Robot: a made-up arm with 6 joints. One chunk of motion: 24 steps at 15 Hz.
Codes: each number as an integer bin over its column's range. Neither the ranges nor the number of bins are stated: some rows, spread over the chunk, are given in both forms.
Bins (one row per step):
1: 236 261 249 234 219 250
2: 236 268 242 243 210 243
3: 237 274 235 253 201 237
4: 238 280 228 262 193 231
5: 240 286 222 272 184 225
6: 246 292 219 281 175 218
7: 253 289 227 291 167 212
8: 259 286 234 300 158 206
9: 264 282 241 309 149 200
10: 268 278 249 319 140 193
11: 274 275 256 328 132 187
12: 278 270 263 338 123 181
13: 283 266 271 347 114 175
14: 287 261 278 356 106 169
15: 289 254 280 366 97 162
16: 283 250 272 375 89 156
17: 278 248 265 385 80 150
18: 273 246 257 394 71 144
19: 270 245 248 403 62 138
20: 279 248 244 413 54 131
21: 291 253 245 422 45 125
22: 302 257 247 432 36 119
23: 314 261 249 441 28 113
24: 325 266 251 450 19 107
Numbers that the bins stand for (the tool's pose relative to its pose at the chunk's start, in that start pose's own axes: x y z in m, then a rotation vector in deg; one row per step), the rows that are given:
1: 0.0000 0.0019 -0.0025 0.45 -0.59 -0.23
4: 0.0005 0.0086 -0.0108 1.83 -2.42 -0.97
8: 0.0059 0.0107 -0.0084 3.70 -4.89 -1.96
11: 0.0097 0.0069 0.0002 5.07 -6.73 -2.70
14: 0.0130 0.0019 0.0088 6.45 -8.57 -3.41
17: 0.0107 -0.0026 0.0037 7.87 -10.40 -4.16
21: 0.0140 -0.0009 -0.0041 9.69 -12.87 -5.14
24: 0.0227 0.0037 -0.0018 11.06 -14.71 -5.85
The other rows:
2: 0.0000 0.0044 -0.0053 0.90 -1.22 -0.50
3: 0.0003 0.0065 -0.0080 1.39 -1.86 -0.74
5: 0.0011 0.0107 -0.0131 2.32 -3.06 -1.21
6: 0.0026 0.0129 -0.0143 2.76 -3.69 -1.49
7: 0.0044 0.0118 -0.0112 3.25 -4.26 -1.72
9: 0.0072 0.0093 -0.0057 4.14 -5.53 -2.19
10: 0.0082 0.0079 -0.0025 4.63 -6.17 -2.47
12: 0.0107 0.0051 0.0029 5.56 -7.37 -2.94
13: 0.0120 0.0037 0.0061 6.00 -8.00 -3.18
15: 0.0135 -0.0005 0.0096 6.94 -9.20 -3.69
16: 0.0120 -0.0019 0.0065 7.38 -9.77 -3.92
18: 0.0095 -0.0033 0.0006 8.31 -11.04 -4.40
19: 0.0087 -0.0037 -0.0029 8.76 -11.67 -4.63
20: 0.0110 -0.0026 -0.0045 9.25 -12.24 -4.91
22: 0.0168 0.0005 -0.0033 10.18 -13.51 -5.38
23: 0.0199 0.0019 -0.0025 10.62 -14.07 -5.62

